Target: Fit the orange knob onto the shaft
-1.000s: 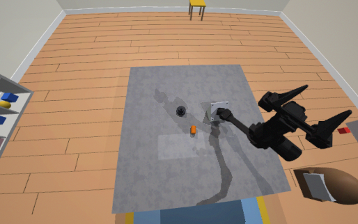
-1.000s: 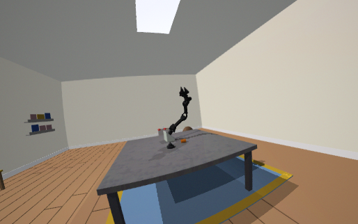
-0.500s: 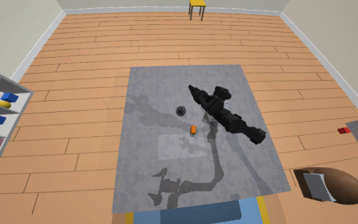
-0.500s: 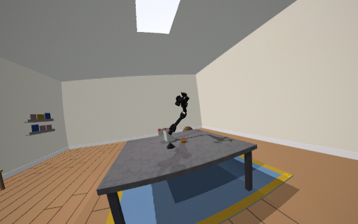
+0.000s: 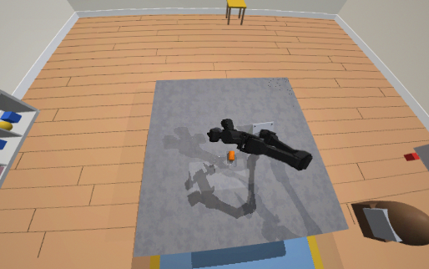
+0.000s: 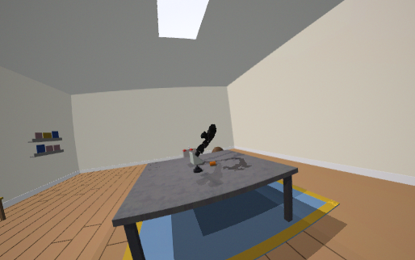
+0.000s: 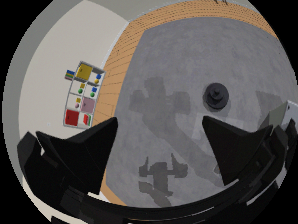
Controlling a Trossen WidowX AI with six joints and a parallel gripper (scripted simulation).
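Now: gripper tip 22 cm above the orange knob, 14 cm past it and 7 cm to the right of it. Also, from my gripper tip: dark round pedestal: 21 cm below, 11 cm to the right, 4 cm behind.
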